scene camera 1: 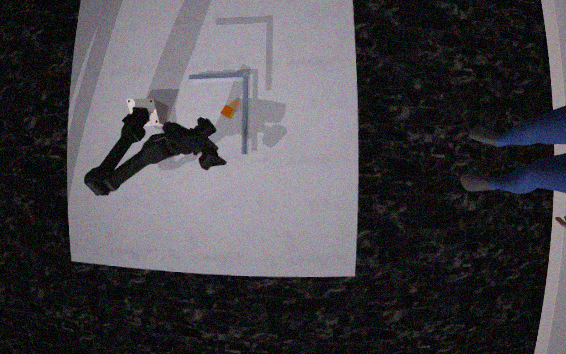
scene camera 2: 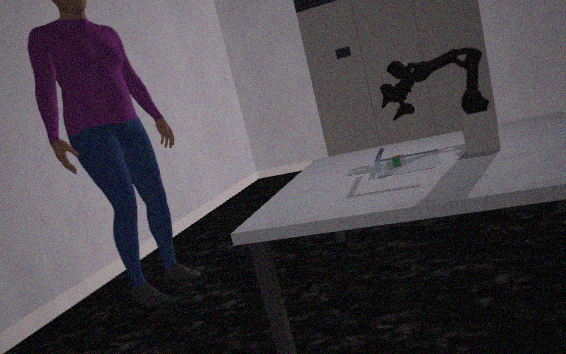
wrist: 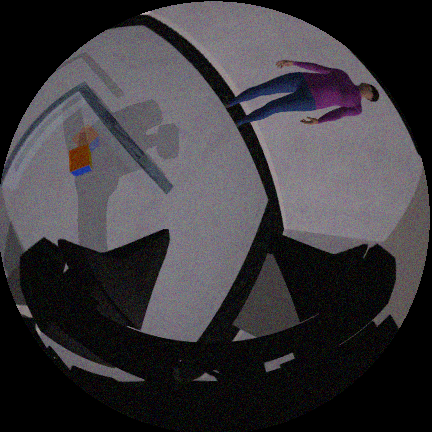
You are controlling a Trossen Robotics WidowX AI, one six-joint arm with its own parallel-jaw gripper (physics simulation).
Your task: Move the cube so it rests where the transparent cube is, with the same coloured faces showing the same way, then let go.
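Places are measured from the arm's base along level axes (x ahead, y left, z up), in metres.
Pixels of known places: gripper, between the fingertips: [scene camera 1: 221,156] [scene camera 2: 388,114] [wrist: 221,236]; arm's base, origin of its link: [scene camera 1: 141,114] [scene camera 2: 481,123].
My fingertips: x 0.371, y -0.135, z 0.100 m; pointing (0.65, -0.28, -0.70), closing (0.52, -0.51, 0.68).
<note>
Ahead of a thing's pixels: the offset from my fingertips to its top centre. "pt": to the spot under its first point. Level surfaces: height alone.
The solid cube @(0.166 m down, 0.037 m back, 0.179 m left) [scene camera 1: 227,111] [scene camera 2: 397,161] [wrist: 80,158] sits on the table, orange face up. A blue side and a thin yellow side show in the wrist view, and a green side in scene camera 2. The transparent cube @(0.166 m down, 0.010 m back, 0.205 m left) [scene camera 1: 236,104] [wrist: 87,135] is right beside it, also orange on top with a blue side, and turned at a different angle; the two look very close or overlapping at a corner. My gripper [scene camera 1: 218,145] [scene camera 2: 389,112] [wrist: 221,236] is wide open and empty, raised well above the table and off to one side of the cubes.
An L-shaped blue-grey bar @(pt 0.146 m down, 0.041 m ahead, 0.165 m left) [scene camera 1: 245,115] [wrist: 125,137] stands around the cubes on two sides, one arm between them and the far table part. Shadows of the arm and bar cross the white table @(0.205 m down) [scene camera 1: 300,215] [scene camera 2: 310,200]. A person [scene camera 2: 95,80] [wrist: 325,92] stands beyond the table.
</note>
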